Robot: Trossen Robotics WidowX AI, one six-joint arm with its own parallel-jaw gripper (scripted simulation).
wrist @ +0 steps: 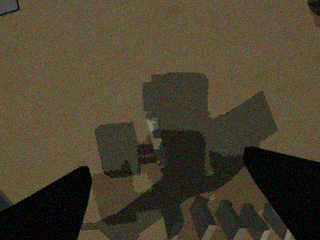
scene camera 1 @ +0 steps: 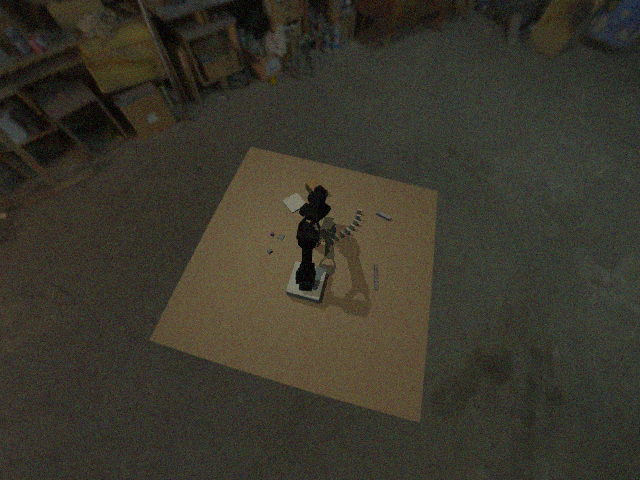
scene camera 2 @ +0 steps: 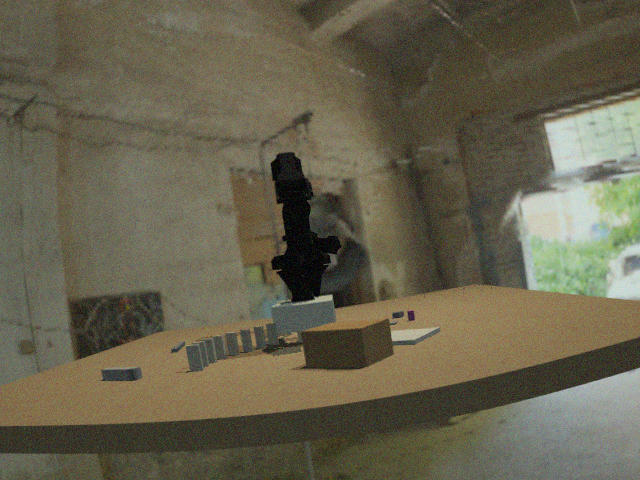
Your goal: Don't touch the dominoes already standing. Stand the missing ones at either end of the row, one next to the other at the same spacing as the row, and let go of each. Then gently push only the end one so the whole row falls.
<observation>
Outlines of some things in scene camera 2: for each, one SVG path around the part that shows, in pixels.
The gripper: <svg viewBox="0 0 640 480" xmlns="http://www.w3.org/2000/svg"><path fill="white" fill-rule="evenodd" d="M337 236L319 238L316 233L311 232L310 227L285 231L286 236L282 236L282 239L287 241L288 254L274 256L271 265L272 270L282 270L276 272L276 274L280 276L297 301L302 301L303 273L314 297L320 296L322 274L329 266L323 264L331 263L329 254L337 255L338 249L341 248Z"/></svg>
A brown box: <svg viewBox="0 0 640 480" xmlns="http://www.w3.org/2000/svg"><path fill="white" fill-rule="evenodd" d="M389 318L329 323L300 331L306 367L368 367L393 355L394 348Z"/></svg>
</observation>
